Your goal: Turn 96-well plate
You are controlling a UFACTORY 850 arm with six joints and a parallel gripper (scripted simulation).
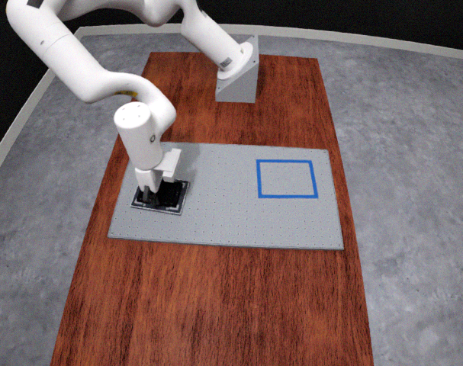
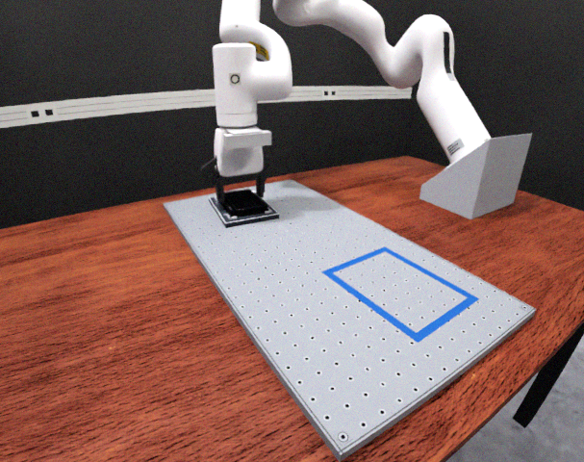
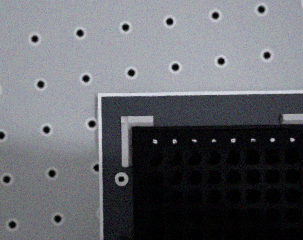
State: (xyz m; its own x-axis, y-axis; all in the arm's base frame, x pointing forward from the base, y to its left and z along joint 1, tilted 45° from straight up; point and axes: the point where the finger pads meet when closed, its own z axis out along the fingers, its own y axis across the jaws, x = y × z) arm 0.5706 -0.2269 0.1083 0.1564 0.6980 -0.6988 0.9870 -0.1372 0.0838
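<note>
The black 96-well plate is 2 cm below my hand. Round my hand: dark plate nest N1: 3 cm below.
</note>
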